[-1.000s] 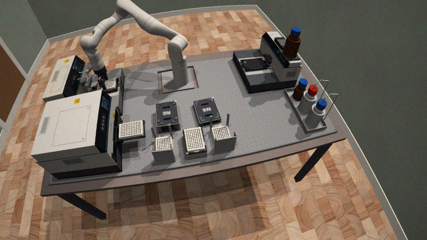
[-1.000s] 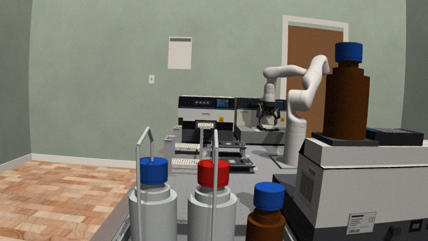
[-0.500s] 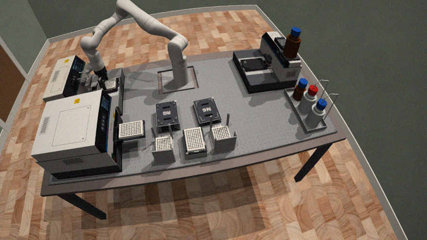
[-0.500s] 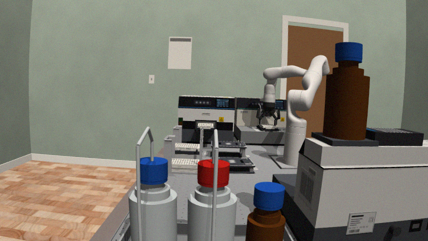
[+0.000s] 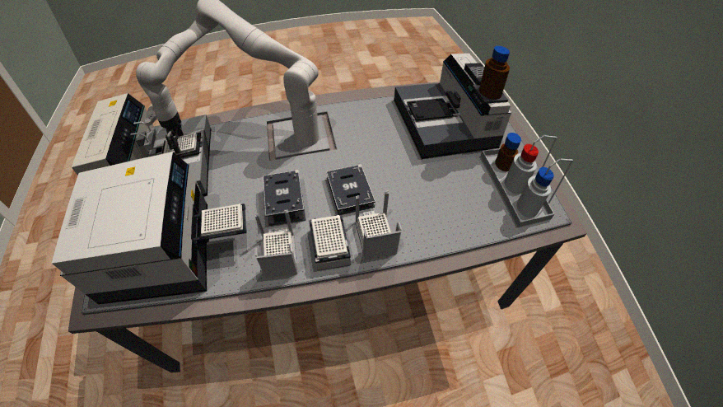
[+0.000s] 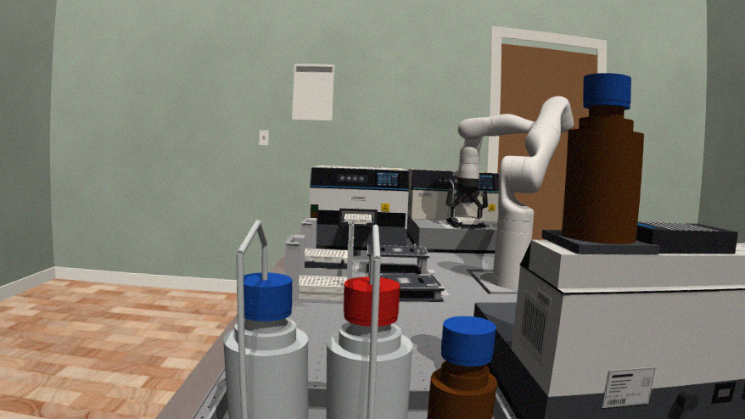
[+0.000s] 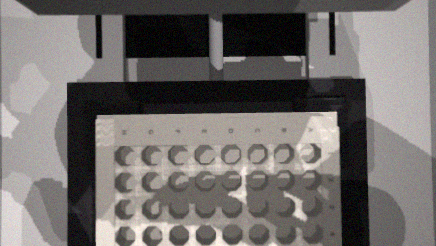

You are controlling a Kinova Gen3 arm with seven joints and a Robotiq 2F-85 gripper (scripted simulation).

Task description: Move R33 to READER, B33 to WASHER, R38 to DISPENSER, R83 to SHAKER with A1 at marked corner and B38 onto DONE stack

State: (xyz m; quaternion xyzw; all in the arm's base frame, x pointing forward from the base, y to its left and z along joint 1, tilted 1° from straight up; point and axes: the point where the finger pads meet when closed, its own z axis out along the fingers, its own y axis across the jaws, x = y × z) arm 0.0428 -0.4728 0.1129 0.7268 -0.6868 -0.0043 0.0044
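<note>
The washer nest is 2 cm below my hand. Round my hand: washer head (1 cm ahead, 10 cm to the right, 5 cm above); then dark reader tray (37 cm ahead, 20 cm to the left); then reader housing (39 cm ahead, 10 cm to the right, 13 cm above).
</note>
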